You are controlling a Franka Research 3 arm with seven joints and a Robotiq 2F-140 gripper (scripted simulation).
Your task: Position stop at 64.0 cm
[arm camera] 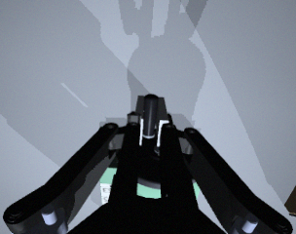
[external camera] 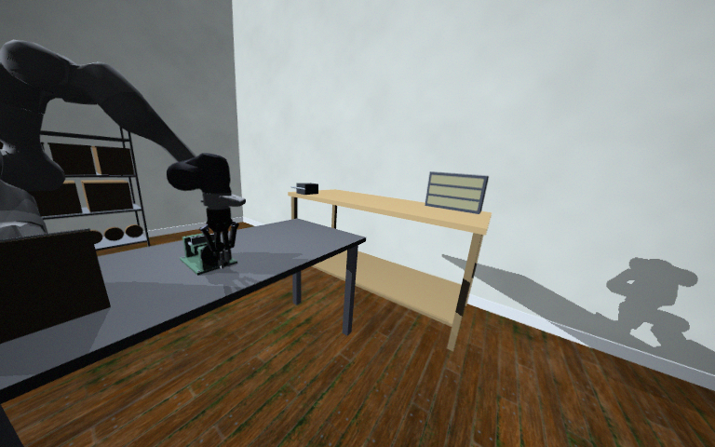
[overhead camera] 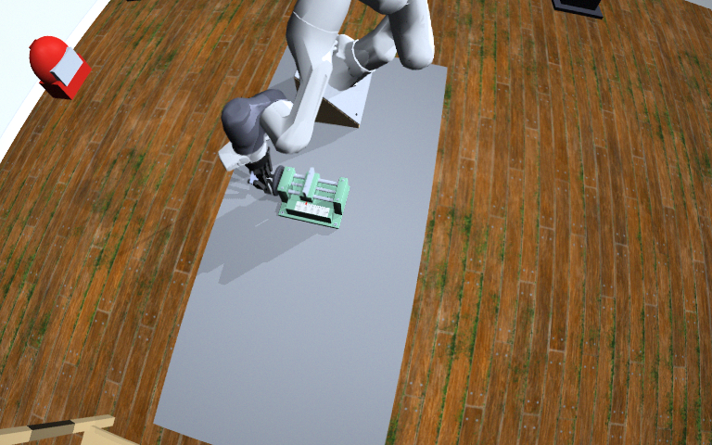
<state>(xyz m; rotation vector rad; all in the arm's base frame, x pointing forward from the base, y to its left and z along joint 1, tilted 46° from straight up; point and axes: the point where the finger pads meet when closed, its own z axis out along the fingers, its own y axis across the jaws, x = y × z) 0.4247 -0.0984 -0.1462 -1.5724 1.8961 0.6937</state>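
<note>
The dark handwheel lies 20 mm to the left of my hand and 10 mm below it. From my hand the other things lie so: stop carriage: 20 mm ahead, 140 mm to the left, 30 mm above.
</note>
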